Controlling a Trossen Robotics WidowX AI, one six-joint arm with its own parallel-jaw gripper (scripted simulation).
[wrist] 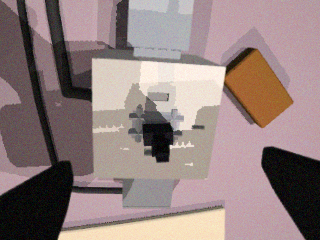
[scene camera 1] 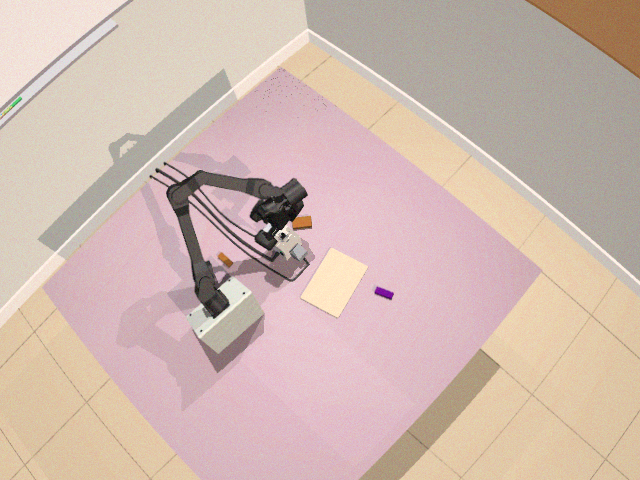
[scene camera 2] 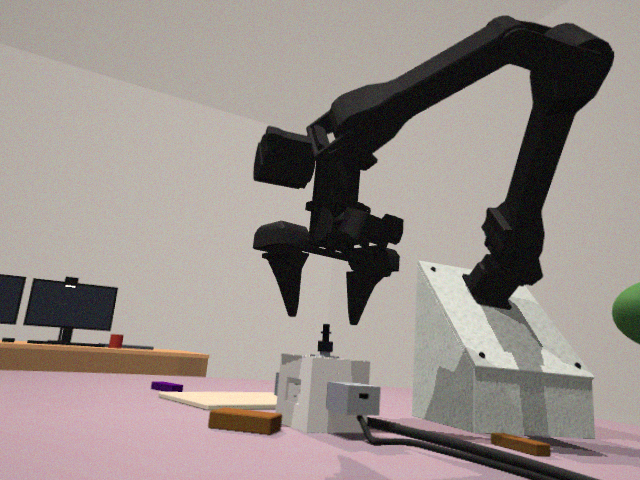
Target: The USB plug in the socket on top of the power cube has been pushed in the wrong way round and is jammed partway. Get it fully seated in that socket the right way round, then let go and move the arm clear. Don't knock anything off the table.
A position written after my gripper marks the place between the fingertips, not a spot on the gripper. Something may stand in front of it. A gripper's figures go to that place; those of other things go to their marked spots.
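Scene:
I see my gripper [wrist: 169, 163] at 0.11 m from the lens. There is also a black USB plug [wrist: 158, 134], and the plug is 0.13 m from the lens.

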